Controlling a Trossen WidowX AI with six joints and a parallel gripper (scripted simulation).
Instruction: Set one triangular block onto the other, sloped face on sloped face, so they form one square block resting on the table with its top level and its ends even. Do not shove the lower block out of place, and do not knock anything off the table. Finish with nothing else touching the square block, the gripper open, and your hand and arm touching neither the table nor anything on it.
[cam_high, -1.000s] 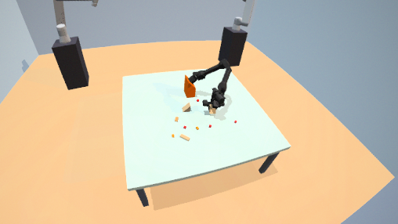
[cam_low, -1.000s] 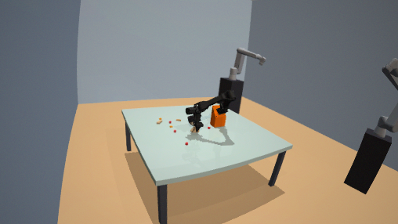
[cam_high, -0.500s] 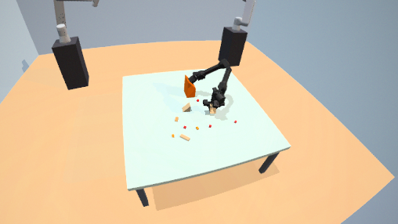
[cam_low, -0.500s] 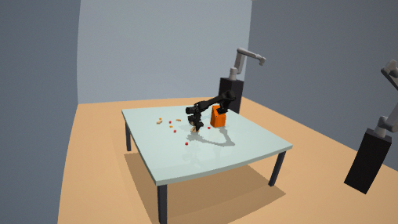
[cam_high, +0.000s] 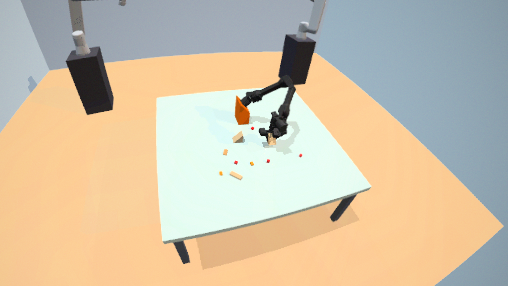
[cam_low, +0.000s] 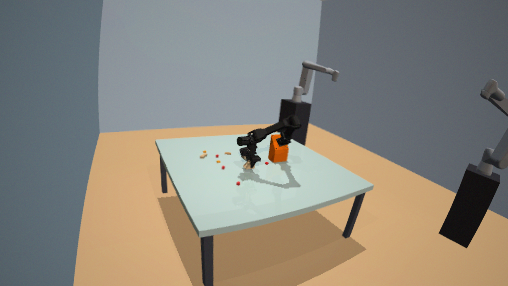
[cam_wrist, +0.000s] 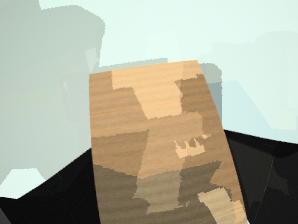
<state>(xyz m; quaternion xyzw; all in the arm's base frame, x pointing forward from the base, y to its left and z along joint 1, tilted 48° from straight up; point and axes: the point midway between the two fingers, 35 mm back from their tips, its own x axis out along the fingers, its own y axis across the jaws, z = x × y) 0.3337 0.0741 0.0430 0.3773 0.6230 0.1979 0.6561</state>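
Now: the tan triangular block 1 cm behind my gripper tip and 1 cm above it. From my gripper tip the other things lie so: flat wooden bar (18 cm ahead, 33 cm to the right, 3 cm below).
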